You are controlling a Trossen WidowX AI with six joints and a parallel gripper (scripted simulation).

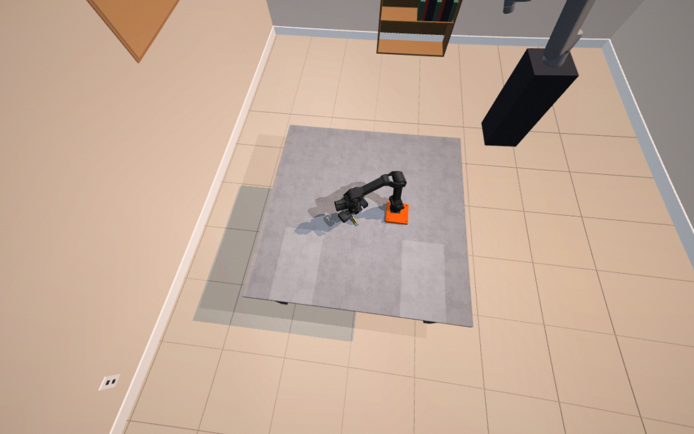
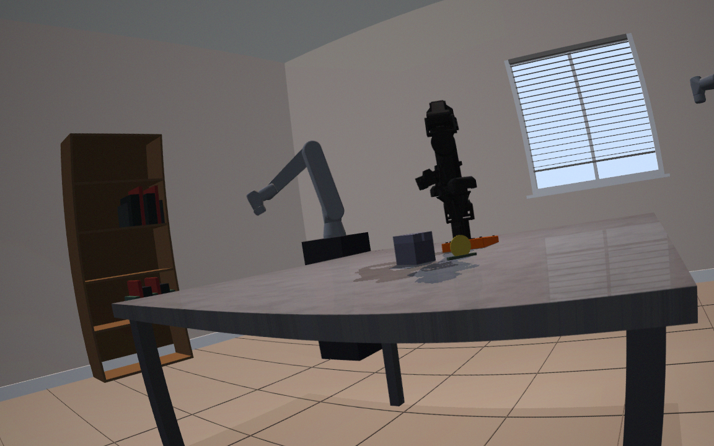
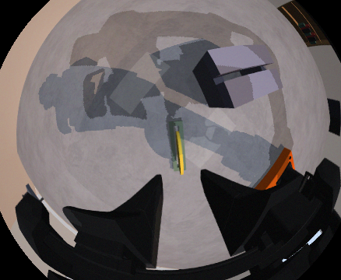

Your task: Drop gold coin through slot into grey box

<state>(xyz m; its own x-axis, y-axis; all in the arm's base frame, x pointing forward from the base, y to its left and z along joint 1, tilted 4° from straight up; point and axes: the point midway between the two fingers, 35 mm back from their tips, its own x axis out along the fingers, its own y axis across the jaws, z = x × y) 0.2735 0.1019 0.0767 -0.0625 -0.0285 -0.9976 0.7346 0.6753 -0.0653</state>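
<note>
My gripper tip is 6 cm above the gold coin.
</note>
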